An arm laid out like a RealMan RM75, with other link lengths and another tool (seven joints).
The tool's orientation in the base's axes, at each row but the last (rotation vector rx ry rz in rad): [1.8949, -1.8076, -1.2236]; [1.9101, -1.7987, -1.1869]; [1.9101, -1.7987, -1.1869]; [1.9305, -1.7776, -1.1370]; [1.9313, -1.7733, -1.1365]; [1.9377, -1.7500, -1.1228]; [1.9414, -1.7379, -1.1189]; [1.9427, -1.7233, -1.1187]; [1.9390, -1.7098, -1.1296]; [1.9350, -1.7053, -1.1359]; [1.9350, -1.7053, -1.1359]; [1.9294, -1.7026, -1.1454]
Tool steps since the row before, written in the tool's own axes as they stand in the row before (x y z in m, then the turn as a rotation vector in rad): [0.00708, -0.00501, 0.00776, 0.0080, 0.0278, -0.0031]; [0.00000, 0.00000, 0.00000, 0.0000, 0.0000, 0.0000]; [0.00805, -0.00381, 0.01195, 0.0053, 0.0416, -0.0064]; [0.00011, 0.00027, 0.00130, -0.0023, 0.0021, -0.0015]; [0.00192, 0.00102, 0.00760, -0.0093, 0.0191, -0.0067]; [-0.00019, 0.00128, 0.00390, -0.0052, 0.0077, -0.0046]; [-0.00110, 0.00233, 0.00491, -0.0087, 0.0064, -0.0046]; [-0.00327, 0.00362, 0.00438, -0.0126, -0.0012, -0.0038]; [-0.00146, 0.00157, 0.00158, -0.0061, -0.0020, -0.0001]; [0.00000, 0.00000, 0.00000, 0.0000, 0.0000, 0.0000]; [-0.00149, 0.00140, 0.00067, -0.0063, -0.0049, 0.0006]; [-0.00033, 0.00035, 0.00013, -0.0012, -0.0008, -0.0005]
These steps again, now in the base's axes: [-0.00280, -0.00268, -0.01097, -0.0183, -0.0139, 0.0178]; [0.00000, 0.00000, 0.00000, 0.0000, 0.0000, 0.0000]; [-0.00647, -0.00266, -0.01316, -0.0255, -0.0153, 0.0303]; [-0.00111, 0.00023, -0.00070, -0.0003, 0.0013, 0.0032]; [-0.00617, 0.00024, -0.00493, -0.0083, 0.0028, 0.0205]; [-0.00366, 0.00097, -0.00160, -0.0019, 0.0020, 0.0100]; [-0.00509, 0.00183, -0.00123, -0.0009, 0.0055, 0.0103]; [-0.00556, 0.00338, 0.00076, 0.0039, 0.0111, 0.0059]; [-0.00218, 0.00141, 0.00058, 0.0016, 0.0062, 0.0008]; [0.00000, 0.00000, 0.00000, 0.0000, 0.0000, 0.0000]; [-0.00140, 0.00124, 0.00106, 0.0031, 0.0072, -0.0016]; [-0.00032, 0.00026, 0.00028, 0.0009, 0.0012, 0.0002]
